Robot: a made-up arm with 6 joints.
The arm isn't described. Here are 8 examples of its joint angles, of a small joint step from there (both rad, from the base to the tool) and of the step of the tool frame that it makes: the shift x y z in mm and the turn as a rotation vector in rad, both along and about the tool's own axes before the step.
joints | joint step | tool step
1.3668 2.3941 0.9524 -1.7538 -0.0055 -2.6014 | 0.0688 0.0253 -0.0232 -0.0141 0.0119 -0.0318 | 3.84 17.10 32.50 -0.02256 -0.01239 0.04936
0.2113 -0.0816 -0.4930 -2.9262 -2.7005 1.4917 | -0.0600 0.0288 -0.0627 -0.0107 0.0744 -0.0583 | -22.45 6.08 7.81 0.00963 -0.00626 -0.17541
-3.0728 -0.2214 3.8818 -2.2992 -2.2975 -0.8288 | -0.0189 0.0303 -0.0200 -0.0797 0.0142 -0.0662 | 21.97 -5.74 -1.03 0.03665 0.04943 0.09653
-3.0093 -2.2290 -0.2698 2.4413 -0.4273 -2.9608 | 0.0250 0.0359 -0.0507 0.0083 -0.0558 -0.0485 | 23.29 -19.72 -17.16 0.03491 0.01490 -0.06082
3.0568 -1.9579 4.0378 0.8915 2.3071 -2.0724 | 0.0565 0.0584 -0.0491 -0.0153 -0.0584 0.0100 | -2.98 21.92 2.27 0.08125 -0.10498 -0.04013
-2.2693 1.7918 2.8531 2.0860 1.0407 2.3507 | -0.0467 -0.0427 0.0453 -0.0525 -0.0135 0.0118 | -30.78 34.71 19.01 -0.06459 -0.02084 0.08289
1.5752 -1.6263 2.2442 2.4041 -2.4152 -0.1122 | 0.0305 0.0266 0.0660 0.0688 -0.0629 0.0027 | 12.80 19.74 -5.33 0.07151 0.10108 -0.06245
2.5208 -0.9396 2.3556 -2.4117 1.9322 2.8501 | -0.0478 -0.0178 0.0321 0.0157 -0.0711 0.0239 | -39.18 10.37 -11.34 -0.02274 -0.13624 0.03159
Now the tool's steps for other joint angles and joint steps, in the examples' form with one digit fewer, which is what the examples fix.
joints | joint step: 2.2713 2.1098 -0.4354 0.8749 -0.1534 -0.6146 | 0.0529 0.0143 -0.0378 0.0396 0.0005 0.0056
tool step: 7.6 23.0 0.7 -0.0749 0.0560 -0.0366
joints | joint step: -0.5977 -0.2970 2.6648 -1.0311 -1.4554 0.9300 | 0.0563 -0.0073 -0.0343 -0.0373 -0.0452 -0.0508
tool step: -14.1 -10.1 -13.6 0.1059 -0.0273 0.0351
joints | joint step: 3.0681 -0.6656 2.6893 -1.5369 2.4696 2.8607 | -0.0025 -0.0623 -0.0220 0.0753 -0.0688 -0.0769
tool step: -25.7 -19.8 35.8 0.1599 -0.0705 0.0046
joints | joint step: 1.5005 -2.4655 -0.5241 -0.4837 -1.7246 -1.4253 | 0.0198 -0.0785 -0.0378 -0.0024 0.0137 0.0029
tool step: 17.6 -39.9 9.5 -0.0181 0.0107 0.0554
